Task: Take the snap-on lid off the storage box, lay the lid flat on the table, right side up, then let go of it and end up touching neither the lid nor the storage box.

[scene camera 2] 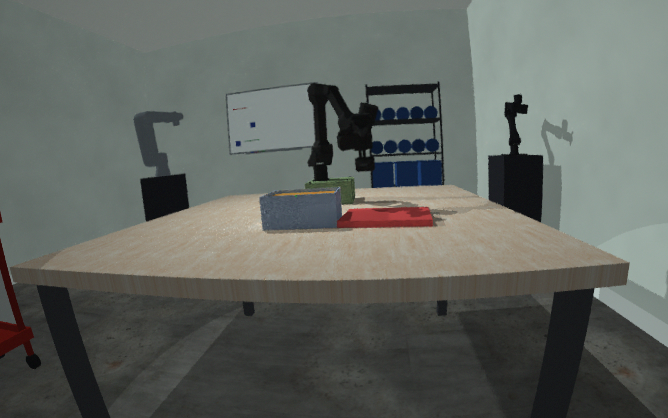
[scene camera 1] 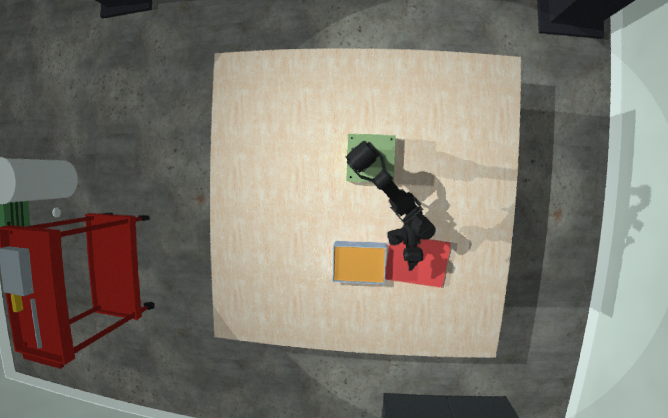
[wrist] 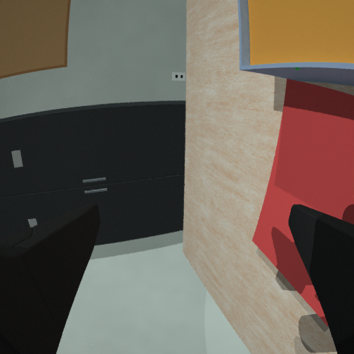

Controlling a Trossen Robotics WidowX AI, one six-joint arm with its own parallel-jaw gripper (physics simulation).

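Observation:
The red lid lies flat on the table, smooth top face up, right of the storage box in both scene views. The blue-grey storage box stands upright and open, orange inside. The lid's near edge is very close to the box wall; whether they touch is unclear. My gripper is open and empty, raised above the lid and apart from it and the box. In the wrist view, its right finger overlaps the lid from above.
The wooden table bears everything. The green base block carries my arm, behind the box in scene camera 2's view. A red cart stands on the floor beyond the table's left side.

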